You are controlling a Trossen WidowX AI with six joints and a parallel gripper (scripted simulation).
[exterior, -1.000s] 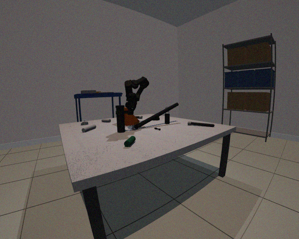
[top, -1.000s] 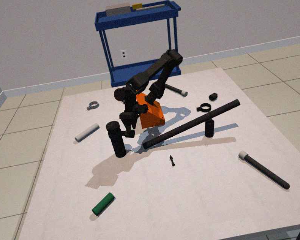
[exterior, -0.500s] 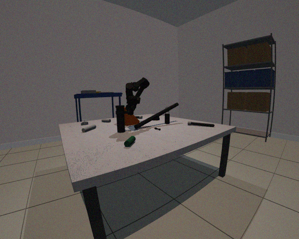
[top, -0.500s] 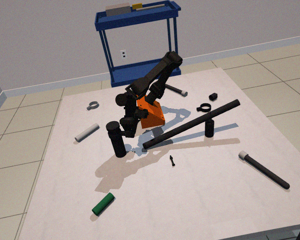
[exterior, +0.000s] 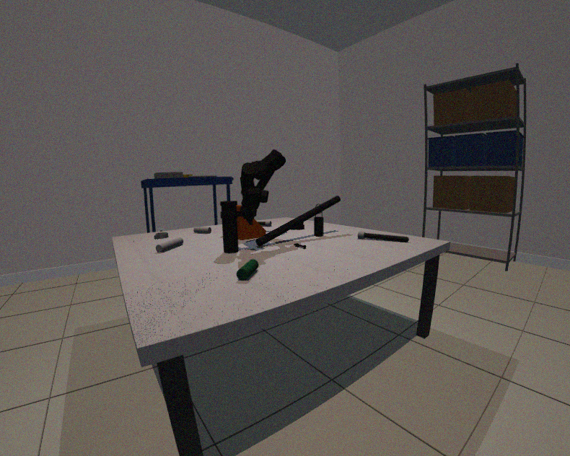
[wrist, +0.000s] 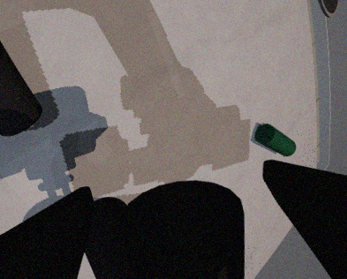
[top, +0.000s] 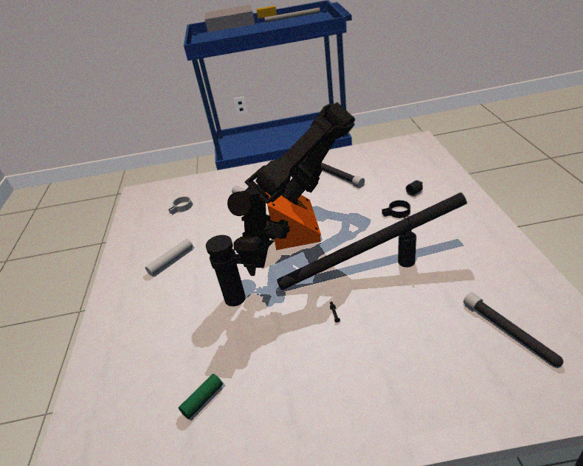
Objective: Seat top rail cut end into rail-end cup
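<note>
Now: gripper tip 180 mm to the right of the bolt, 120 mm above it and 80 mm short of it. Round my gripper tip: short post (420 mm to the left, 90 mm behind, 20 mm below); green cylinder (270 mm ahead, 150 mm to the right, 110 mm below); white cylinder (300 mm to the right, 250 mm behind, 110 mm below).
</note>
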